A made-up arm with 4 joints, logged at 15 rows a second.
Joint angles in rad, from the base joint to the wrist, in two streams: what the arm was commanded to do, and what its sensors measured. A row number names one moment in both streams.
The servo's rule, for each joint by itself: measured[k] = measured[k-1] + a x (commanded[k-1-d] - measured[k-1]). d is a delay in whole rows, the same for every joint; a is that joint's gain. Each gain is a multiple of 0.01, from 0.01 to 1. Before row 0 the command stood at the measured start. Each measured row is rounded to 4 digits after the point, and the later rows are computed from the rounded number. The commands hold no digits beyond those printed.
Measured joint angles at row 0:
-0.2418, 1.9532, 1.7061, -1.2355
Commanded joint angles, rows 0 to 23:
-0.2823, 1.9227, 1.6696, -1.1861
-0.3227, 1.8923, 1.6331, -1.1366
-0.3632, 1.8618, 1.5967, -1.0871
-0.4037, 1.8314, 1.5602, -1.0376
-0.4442, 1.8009, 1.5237, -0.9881
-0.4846, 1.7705, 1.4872, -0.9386
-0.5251, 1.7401, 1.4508, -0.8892
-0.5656, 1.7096, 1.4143, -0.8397
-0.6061, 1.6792, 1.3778, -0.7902
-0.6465, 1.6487, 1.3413, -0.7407
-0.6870, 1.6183, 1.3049, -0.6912
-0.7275, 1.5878, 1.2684, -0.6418
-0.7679, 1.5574, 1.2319, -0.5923
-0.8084, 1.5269, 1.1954, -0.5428
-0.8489, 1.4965, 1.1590, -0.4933
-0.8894, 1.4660, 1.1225, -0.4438
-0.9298, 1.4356, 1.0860, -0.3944
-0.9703, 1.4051, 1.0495, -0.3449
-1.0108, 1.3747, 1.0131, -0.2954
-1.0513, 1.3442, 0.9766, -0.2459
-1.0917, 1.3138, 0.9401, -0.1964
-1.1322, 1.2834, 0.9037, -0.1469
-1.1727, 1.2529, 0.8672, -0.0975
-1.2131, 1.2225, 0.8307, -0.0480
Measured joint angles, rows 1 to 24:
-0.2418, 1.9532, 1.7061, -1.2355
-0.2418, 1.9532, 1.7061, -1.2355
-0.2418, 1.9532, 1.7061, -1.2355
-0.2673, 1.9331, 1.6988, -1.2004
-0.3022, 1.9062, 1.6857, -1.1551
-0.3406, 1.8769, 1.6679, -1.1068
-0.3804, 1.8469, 1.6464, -1.0577
-0.4206, 1.8165, 1.6219, -1.0083
-0.4609, 1.7861, 1.5950, -0.9588
-0.5013, 1.7557, 1.5662, -0.9094
-0.5418, 1.7253, 1.5358, -0.8599
-0.5823, 1.6949, 1.5042, -0.8104
-0.6227, 1.6644, 1.4716, -0.7609
-0.6632, 1.6340, 1.4383, -0.7114
-0.7037, 1.6035, 1.4043, -0.6620
-0.7441, 1.5731, 1.3698, -0.6125
-0.7846, 1.5426, 1.3349, -0.5630
-0.8251, 1.5122, 1.2997, -0.5135
-0.8656, 1.4817, 1.2643, -0.4640
-0.9060, 1.4513, 1.2286, -0.4146
-0.9465, 1.4208, 1.1928, -0.3651
-0.9870, 1.3904, 1.1569, -0.3156
-1.0275, 1.3599, 1.1208, -0.2661
-1.0679, 1.3295, 1.0847, -0.2166
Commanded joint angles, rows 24 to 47:
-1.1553, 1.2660, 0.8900, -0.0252
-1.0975, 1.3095, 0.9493, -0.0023
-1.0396, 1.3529, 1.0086, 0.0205
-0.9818, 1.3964, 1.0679, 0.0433
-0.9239, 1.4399, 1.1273, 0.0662
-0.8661, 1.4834, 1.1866, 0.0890
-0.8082, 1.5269, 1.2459, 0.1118
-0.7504, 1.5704, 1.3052, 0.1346
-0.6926, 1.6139, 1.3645, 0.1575
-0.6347, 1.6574, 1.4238, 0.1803
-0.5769, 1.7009, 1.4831, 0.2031
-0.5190, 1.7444, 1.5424, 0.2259
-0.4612, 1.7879, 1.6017, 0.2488
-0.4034, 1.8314, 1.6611, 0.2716
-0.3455, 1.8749, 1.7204, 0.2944
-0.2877, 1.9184, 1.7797, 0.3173
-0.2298, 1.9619, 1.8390, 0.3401
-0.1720, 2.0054, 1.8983, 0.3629
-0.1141, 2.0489, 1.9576, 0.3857
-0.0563, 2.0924, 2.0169, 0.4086
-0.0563, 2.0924, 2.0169, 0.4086
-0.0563, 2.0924, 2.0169, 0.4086
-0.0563, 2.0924, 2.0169, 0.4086
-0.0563, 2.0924, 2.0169, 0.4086
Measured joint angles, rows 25 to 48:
-1.1084, 1.2991, 1.0485, -0.1671
-1.1489, 1.2686, 1.0122, -0.1177
-1.1893, 1.2382, 0.9759, -0.0682
-1.1679, 1.2565, 0.9587, -0.0377
-1.1235, 1.2915, 0.9568, -0.0126
-1.0706, 1.3320, 0.9672, 0.0109
-1.0147, 1.3745, 0.9873, 0.0339
-0.9575, 1.4177, 1.0153, 0.0568
-0.8999, 1.4611, 1.0496, 0.0797
-0.8421, 1.5045, 1.0889, 0.1025
-0.7843, 1.5480, 1.1322, 0.1253
-0.7265, 1.5915, 1.1787, 0.1482
-0.6687, 1.6350, 1.2277, 0.1710
-0.6109, 1.6785, 1.2788, 0.1938
-0.5530, 1.7220, 1.3315, 0.2166
-0.4952, 1.7655, 1.3855, 0.2395
-0.4374, 1.8090, 1.4406, 0.2623
-0.3795, 1.8525, 1.4966, 0.2851
-0.3217, 1.8960, 1.5532, 0.3080
-0.2638, 1.9395, 1.6104, 0.3308
-0.2060, 1.9830, 1.6680, 0.3536
-0.1481, 2.0265, 1.7259, 0.3764
-0.0903, 2.0700, 1.7841, 0.3993
-0.0689, 2.0848, 1.8307, 0.4059

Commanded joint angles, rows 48 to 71:
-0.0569, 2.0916, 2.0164, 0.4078
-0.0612, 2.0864, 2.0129, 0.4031
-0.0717, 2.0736, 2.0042, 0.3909
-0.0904, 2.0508, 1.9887, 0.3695
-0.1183, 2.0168, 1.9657, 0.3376
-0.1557, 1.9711, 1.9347, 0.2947
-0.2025, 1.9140, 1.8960, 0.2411
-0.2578, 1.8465, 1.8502, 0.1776
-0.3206, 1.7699, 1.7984, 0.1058
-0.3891, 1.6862, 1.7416, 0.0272
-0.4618, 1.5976, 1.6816, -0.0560
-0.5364, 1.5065, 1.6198, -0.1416
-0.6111, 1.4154, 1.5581, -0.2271
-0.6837, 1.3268, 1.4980, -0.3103
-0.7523, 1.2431, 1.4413, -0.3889
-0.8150, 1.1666, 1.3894, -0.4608
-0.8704, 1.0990, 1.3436, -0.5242
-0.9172, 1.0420, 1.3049, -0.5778
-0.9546, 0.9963, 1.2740, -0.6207
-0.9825, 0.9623, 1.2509, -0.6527
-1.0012, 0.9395, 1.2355, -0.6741
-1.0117, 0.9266, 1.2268, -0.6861
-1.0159, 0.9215, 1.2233, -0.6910
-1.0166, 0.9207, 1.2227, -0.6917
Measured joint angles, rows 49 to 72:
-0.0610, 2.0898, 1.8679, 0.4078
-0.0580, 2.0915, 1.8977, 0.4084
-0.0569, 2.0921, 1.9215, 0.4085
-0.0569, 2.0918, 1.9405, 0.4080
-0.0596, 2.0882, 1.9550, 0.4045
-0.0672, 2.0786, 1.9648, 0.3948
-0.0818, 2.0603, 1.9696, 0.3768
-0.1048, 2.0316, 1.9688, 0.3490
-0.1369, 1.9917, 1.9620, 0.3104
-0.1782, 1.9404, 1.9488, 0.2612
-0.2283, 1.8784, 1.9291, 0.2018
-0.2864, 1.8068, 1.9030, 0.1336
-0.3511, 1.7272, 1.8707, 0.0581
-0.4208, 1.6417, 1.8329, -0.0229
-0.4936, 1.5525, 1.7903, -0.1072
-0.5676, 1.4620, 1.7439, -0.1923
-0.6407, 1.3728, 1.6947, -0.2761
-0.7110, 1.2872, 1.6440, -0.3562
-0.7765, 1.2076, 1.5931, -0.4305
-0.8357, 1.1359, 1.5432, -0.4970
-0.8870, 1.0739, 1.4955, -0.5544
-0.9296, 1.0227, 1.4512, -0.6015
-0.9629, 0.9828, 1.4111, -0.6379
-0.9870, 0.9542, 1.3760, -0.6636

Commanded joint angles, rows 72 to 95:
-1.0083, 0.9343, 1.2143, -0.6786
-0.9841, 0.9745, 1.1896, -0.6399
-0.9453, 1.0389, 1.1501, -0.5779
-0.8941, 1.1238, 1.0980, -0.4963
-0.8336, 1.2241, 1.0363, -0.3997
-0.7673, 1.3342, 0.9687, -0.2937
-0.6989, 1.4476, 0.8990, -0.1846
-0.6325, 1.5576, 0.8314, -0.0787
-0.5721, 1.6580, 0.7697, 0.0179
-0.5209, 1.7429, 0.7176, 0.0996
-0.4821, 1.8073, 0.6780, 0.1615
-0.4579, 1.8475, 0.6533, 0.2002
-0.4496, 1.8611, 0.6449, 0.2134
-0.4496, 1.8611, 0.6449, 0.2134
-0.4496, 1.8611, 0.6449, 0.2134
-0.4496, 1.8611, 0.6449, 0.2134
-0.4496, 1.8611, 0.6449, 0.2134
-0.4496, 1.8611, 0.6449, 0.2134
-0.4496, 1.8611, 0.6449, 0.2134
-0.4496, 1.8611, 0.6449, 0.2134
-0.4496, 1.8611, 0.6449, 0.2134
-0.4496, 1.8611, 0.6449, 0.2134
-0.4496, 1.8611, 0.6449, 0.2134
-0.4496, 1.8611, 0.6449, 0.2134
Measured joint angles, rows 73 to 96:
-1.0026, 0.9360, 1.3462, -0.6796
-1.0110, 0.9264, 1.3216, -0.6877
-1.0145, 0.9226, 1.3018, -0.6905
-1.0106, 0.9303, 1.2843, -0.6821
-0.9939, 0.9595, 1.2654, -0.6521
-0.9633, 1.0119, 1.2423, -0.5994
-0.9197, 1.0858, 1.2134, -0.5262
-0.8655, 1.1771, 1.1780, -0.4364
-0.8036, 1.2808, 1.1361, -0.3351
-0.7376, 1.3909, 1.0887, -0.2282
-0.6714, 1.5009, 1.0372, -0.1221
-0.6088, 1.6046, 0.9837, -0.0227
-0.5534, 1.6959, 0.9305, 0.0641
-0.5085, 1.7694, 0.8800, 0.1333
-0.4766, 1.8209, 0.8347, 0.1808
-0.4596, 1.8474, 0.7967, 0.2039
-0.4533, 1.8564, 0.7663, 0.2106
-0.4510, 1.8595, 0.7420, 0.2126
-0.4501, 1.8606, 0.7226, 0.2132
-0.4498, 1.8609, 0.7071, 0.2133
-0.4497, 1.8610, 0.6947, 0.2134
-0.4496, 1.8611, 0.6847, 0.2134
-0.4496, 1.8611, 0.6767, 0.2134
-0.4496, 1.8611, 0.6703, 0.2134

